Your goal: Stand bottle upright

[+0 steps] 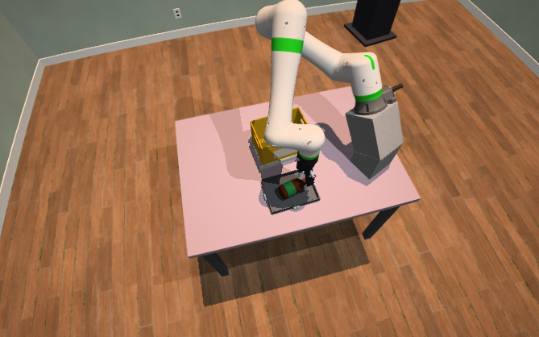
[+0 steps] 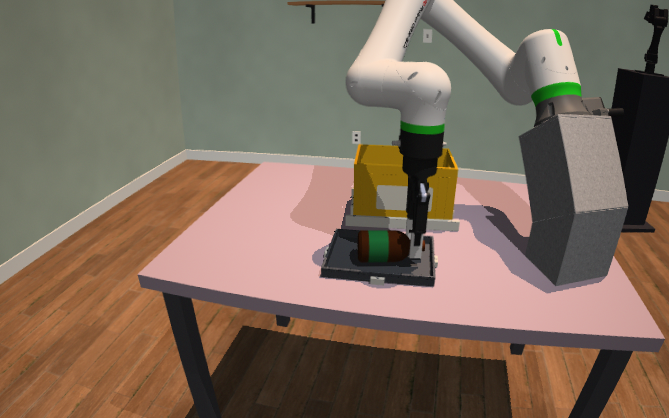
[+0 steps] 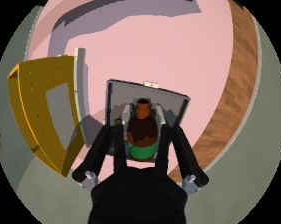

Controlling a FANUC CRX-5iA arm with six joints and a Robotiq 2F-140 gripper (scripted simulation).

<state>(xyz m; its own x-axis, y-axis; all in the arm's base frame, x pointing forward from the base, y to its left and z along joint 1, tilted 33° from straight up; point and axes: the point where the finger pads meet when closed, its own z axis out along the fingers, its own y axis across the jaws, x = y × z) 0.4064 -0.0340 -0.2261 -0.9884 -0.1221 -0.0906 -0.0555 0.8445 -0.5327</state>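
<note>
The bottle lies 50 mm ahead of my hand and 20 mm below it. The rest, counted from my hand: yellow crate (270 mm to the right, 20 mm above); tray (70 mm ahead, 50 mm below).
</note>
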